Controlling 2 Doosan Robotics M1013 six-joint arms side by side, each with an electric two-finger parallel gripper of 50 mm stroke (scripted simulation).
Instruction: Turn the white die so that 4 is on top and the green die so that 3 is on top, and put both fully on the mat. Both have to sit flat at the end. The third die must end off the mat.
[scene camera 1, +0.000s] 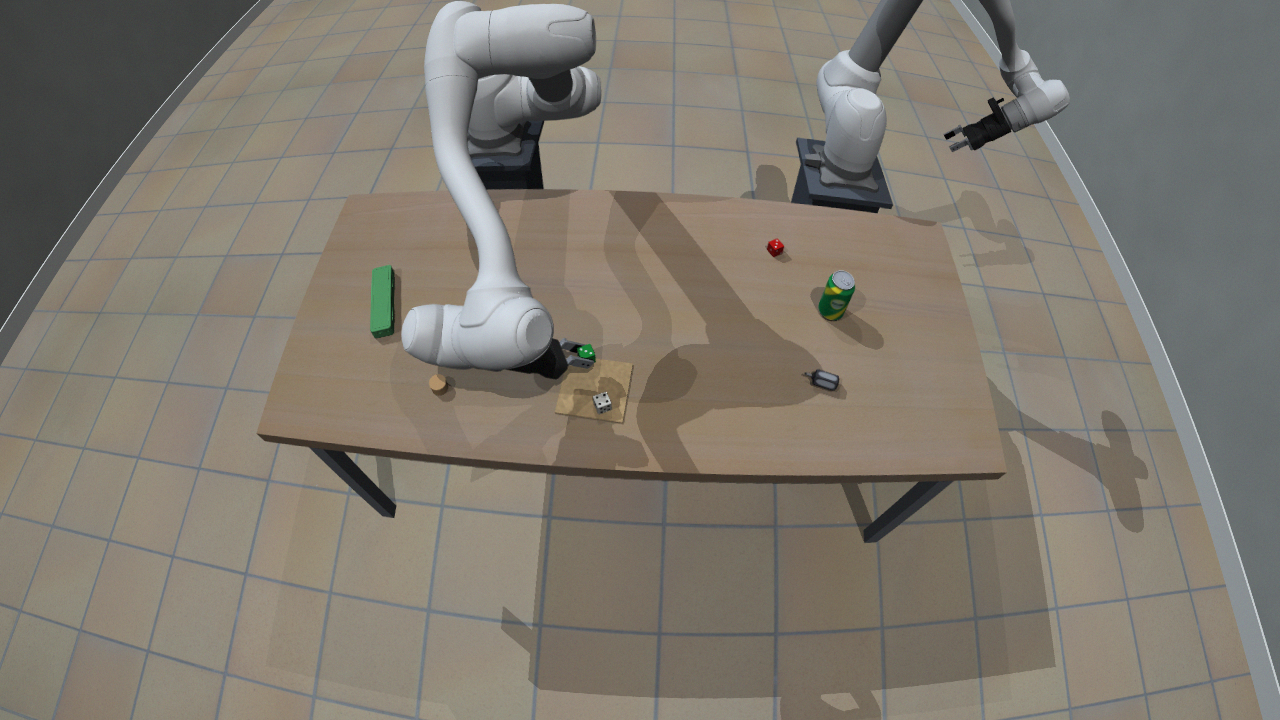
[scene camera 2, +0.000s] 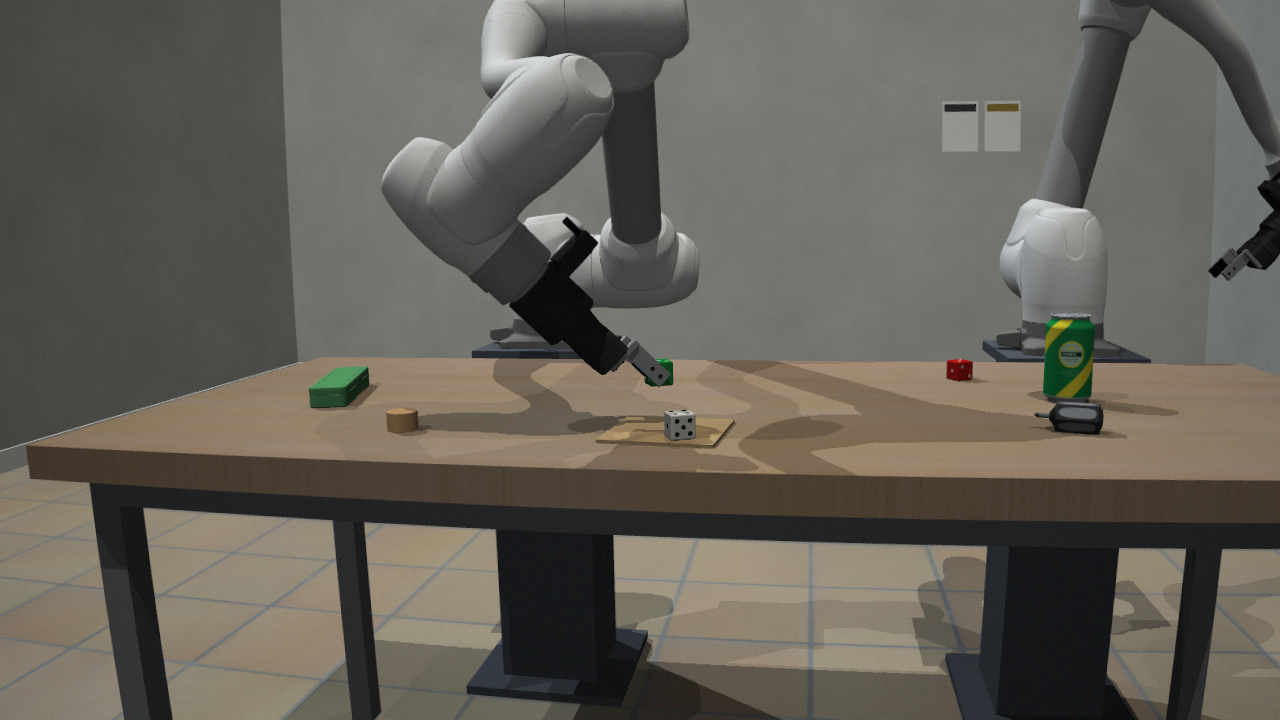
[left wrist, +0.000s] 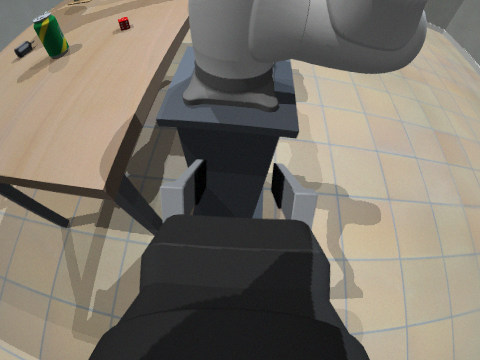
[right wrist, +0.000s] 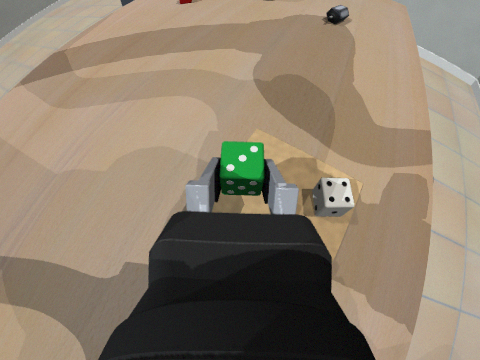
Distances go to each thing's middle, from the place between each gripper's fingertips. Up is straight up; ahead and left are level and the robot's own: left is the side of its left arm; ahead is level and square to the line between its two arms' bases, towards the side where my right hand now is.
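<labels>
From my right hand (scene camera 2: 660, 378): tan mat (scene camera 1: 579, 385), 3 cm ahead, 3 cm to the left, 7 cm below; green die (right wrist: 242, 172), 1 cm to the left; wooden disc (scene camera 2: 401, 420), 31 cm to the right, 7 cm ahead, 6 cm below; white die (scene camera 2: 678, 424), 5 cm to the left, 7 cm ahead, 5 cm below.
From my left hand (scene camera 2: 1218, 275): can (scene camera 2: 1069, 341), 59 cm ahead, 43 cm to the right, 10 cm below; tan mat, 95 cm to the right, 85 cm ahead, 16 cm below; green die, 97 cm to the right, 82 cm ahead, 9 cm below; dark grey object (scene camera 2: 1087, 418), 47 cm to the right, 79 cm ahead, 14 cm below.
</labels>
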